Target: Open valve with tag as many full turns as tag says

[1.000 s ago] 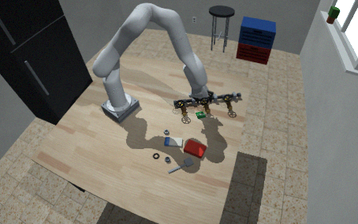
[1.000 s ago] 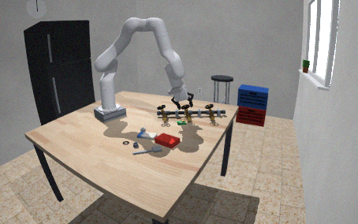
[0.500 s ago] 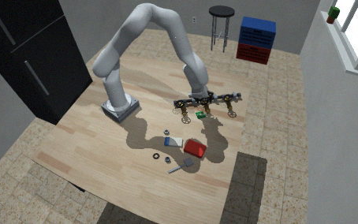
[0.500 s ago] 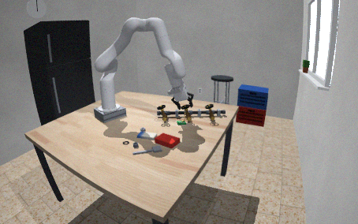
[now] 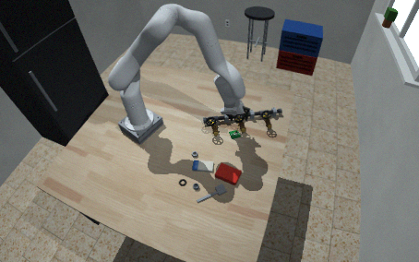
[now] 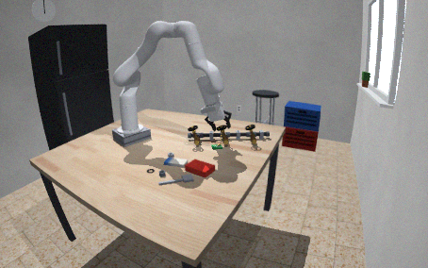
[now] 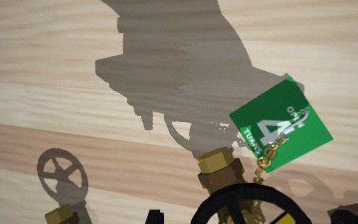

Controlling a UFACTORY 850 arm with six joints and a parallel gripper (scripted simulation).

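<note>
Right now the green tag is 10 cm below my hand, 5 cm to the right of it and 2 cm behind it. The rest, counted from my hand: grey scraper: 44 cm to the right, 10 cm below, 6 cm behind; then red box: 33 cm to the right, 9 cm below, 1 cm behind; then white block: 30 cm to the right, 15 cm behind, 10 cm below.
</note>
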